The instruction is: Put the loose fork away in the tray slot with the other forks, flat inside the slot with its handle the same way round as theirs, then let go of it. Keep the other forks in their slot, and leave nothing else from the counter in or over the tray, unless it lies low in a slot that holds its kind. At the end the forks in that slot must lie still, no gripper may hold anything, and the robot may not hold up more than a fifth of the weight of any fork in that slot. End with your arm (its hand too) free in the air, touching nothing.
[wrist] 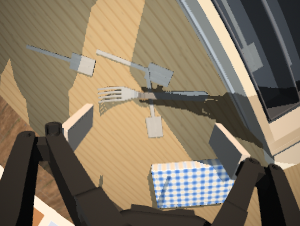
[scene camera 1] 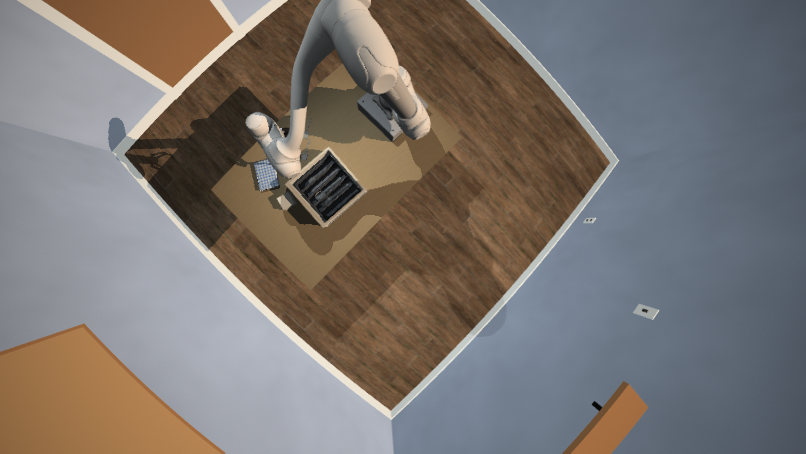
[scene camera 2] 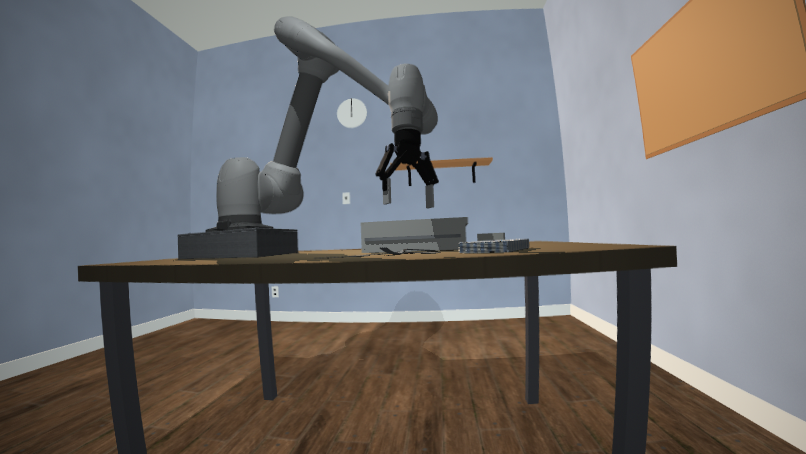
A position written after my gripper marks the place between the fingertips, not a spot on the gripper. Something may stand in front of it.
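My gripper (scene camera 2: 409, 205) (wrist: 154, 124): visible, scene camera 2 and wrist view.
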